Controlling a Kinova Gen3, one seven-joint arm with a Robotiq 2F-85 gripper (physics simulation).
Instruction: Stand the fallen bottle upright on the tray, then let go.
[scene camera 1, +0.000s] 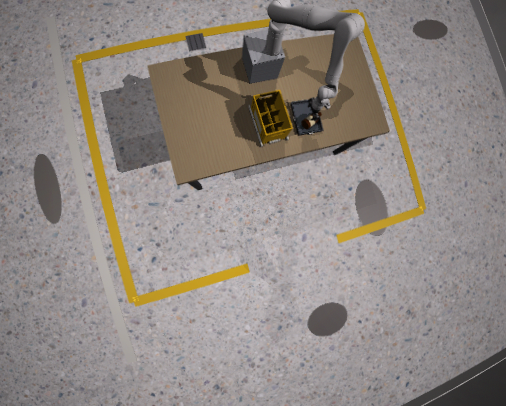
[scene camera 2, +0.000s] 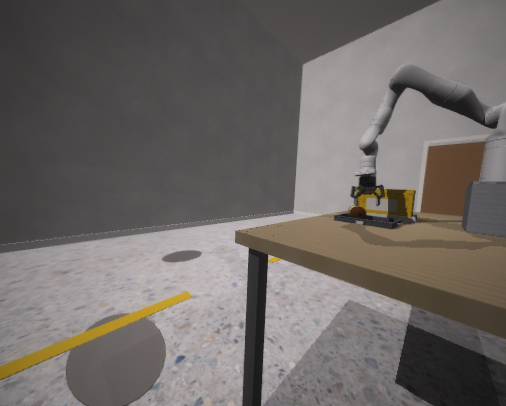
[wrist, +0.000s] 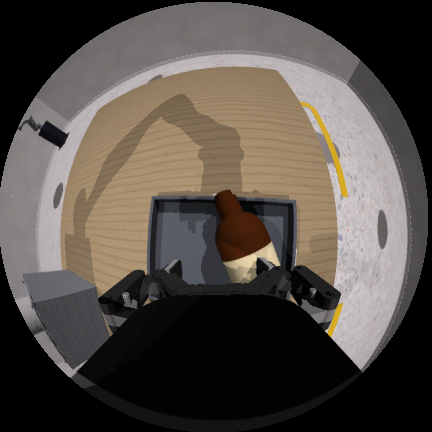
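Where they show: gripper, fingertip midpoint: (scene camera 1: 310, 113) (scene camera 2: 366, 205) (wrist: 218, 267); arm's base at its link origin: (scene camera 1: 273, 49) (scene camera 2: 497, 183).
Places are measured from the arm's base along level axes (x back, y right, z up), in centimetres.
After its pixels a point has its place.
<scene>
The brown bottle with a cream label (scene camera 1: 309, 121) @[z -13.7, x -49.9, y -6.9 cm] (scene camera 2: 357, 212) @[z -16.0, x -48.3, y -18.4 cm] (wrist: 244, 231) @[z -13.5, x -48.6, y -13.7 cm] lies on its side in the dark tray (scene camera 1: 300, 110) @[z -20.9, x -37.8, y -8.8 cm] (scene camera 2: 382, 224) @[z -19.9, x -38.1, y -22.0 cm] (wrist: 181, 237) @[z -20.8, x -38.6, y -14.7 cm]. In the wrist view its neck points up the picture and reaches over the tray's far rim; its base is hidden behind the gripper body. My gripper (scene camera 1: 320, 109) (scene camera 2: 367, 202) @[z -13.0, x -45.0, y -10.2 cm] (wrist: 218, 267) @[z -13.0, x -45.0, y -10.2 cm] is open and empty, pointing down a little above the tray. In the wrist view the right fingertip overlaps the bottle's label, and the left fingertip is over bare tray floor.
A yellow divided crate (scene camera 1: 277, 135) @[z -10.5, x -50.4, y 20.5 cm] (scene camera 2: 411, 204) @[z -11.6, x -25.4, y 7.2 cm] stands close beside the tray on the wooden table (scene camera 1: 200, 125) @[z -21.4, x -18.1, y 63.1 cm] (scene camera 2: 320, 250) @[z -21.3, x -52.5, y -73.9 cm] (wrist: 280, 150) @[z -21.3, x -61.1, y -27.9 cm]. The grey block under the arm's base (scene camera 1: 265, 71) @[z -10.6, x -5.8, y 6.6 cm] (scene camera 2: 485, 212) @[z -12.3, x -3.8, y -5.7 cm] (wrist: 70, 312) @[z -10.2, x -7.1, y 0.3 cm] stands at the table's back edge.
</scene>
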